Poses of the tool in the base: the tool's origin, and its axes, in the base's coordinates. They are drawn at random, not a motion.
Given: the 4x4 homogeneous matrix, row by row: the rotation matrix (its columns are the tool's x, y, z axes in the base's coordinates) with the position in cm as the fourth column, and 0 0 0 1 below. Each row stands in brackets.
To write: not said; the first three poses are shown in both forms.
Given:
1: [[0.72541 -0.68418 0.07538 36.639], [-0.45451 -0.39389 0.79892 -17.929], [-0.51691 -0.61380 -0.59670 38.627], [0 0 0 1]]
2: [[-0.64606 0.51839 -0.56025 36.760], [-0.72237 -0.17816 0.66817 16.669], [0.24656 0.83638 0.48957 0.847], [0 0 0 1]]
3: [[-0.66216 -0.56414 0.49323 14.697], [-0.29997 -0.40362 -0.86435 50.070], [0.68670 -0.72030 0.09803 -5.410], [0 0 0 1]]
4: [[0.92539 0.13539 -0.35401 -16.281], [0.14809 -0.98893 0.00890 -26.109], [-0.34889 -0.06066 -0.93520 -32.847], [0 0 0 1]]
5: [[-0.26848 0.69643 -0.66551 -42.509], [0.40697 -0.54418 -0.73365 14.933], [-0.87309 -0.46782 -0.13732 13.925], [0 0 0 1]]
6: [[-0.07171 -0.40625 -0.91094 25.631], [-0.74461 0.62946 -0.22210 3.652], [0.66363 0.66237 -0.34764 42.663], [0 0 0 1]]
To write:
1:
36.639 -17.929 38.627
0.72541 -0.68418 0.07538
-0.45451 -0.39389 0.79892
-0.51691 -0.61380 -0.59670

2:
36.760 16.669 0.847
-0.64606 0.51839 -0.56025
-0.72237 -0.17816 0.66817
0.24656 0.83638 0.48957

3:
14.697 50.070 -5.410
-0.66216 -0.56414 0.49323
-0.29997 -0.40362 -0.86435
0.68670 -0.72030 0.09803

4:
-16.281 -26.109 -32.847
0.92539 0.13539 -0.35401
0.14809 -0.98893 0.00890
-0.34889 -0.06066 -0.93520

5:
-42.509 14.933 13.925
-0.26848 0.69643 -0.66551
0.40697 -0.54418 -0.73365
-0.87309 -0.46782 -0.13732

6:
25.631 3.652 42.663
-0.07171 -0.40625 -0.91094
-0.74461 0.62946 -0.22210
0.66363 0.66237 -0.34764

